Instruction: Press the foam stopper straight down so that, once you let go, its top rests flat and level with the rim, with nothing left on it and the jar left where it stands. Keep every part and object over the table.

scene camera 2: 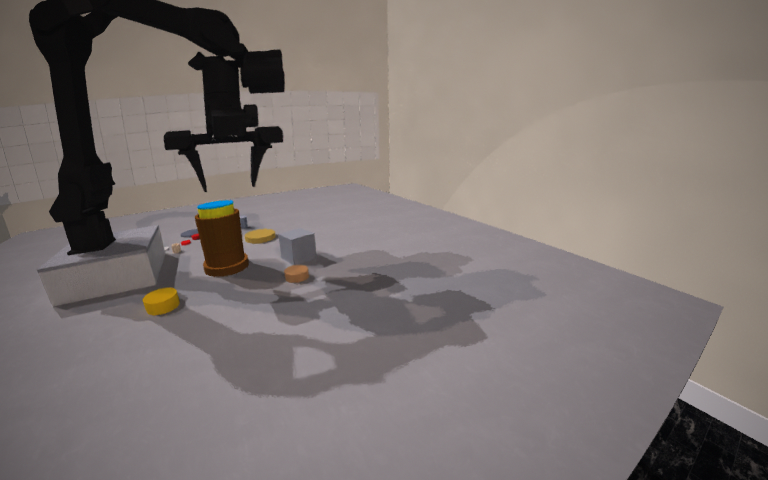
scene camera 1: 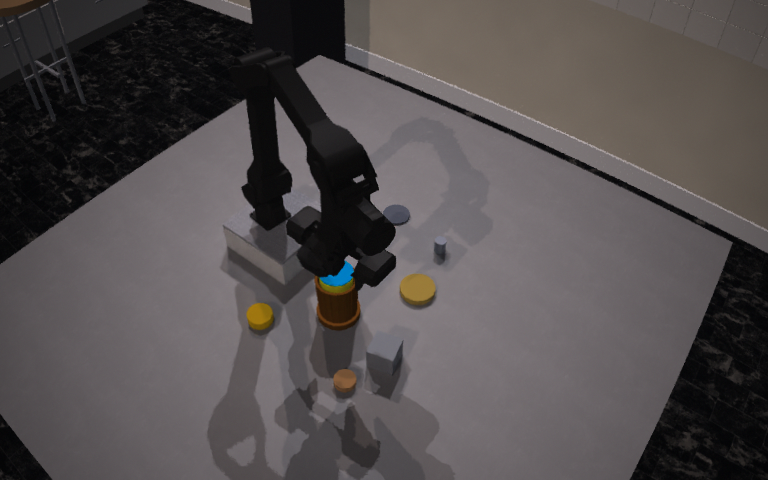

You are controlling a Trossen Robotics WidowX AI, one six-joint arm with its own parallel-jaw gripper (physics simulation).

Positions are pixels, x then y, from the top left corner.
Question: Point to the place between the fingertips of my gripper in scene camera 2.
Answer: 230,189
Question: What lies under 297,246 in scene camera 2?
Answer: A grey block.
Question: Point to a brown ribbed jar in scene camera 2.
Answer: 221,238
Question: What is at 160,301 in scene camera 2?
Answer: A yellow disc.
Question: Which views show my gripper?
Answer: Scene camera 2 and scene camera 1: all of them.
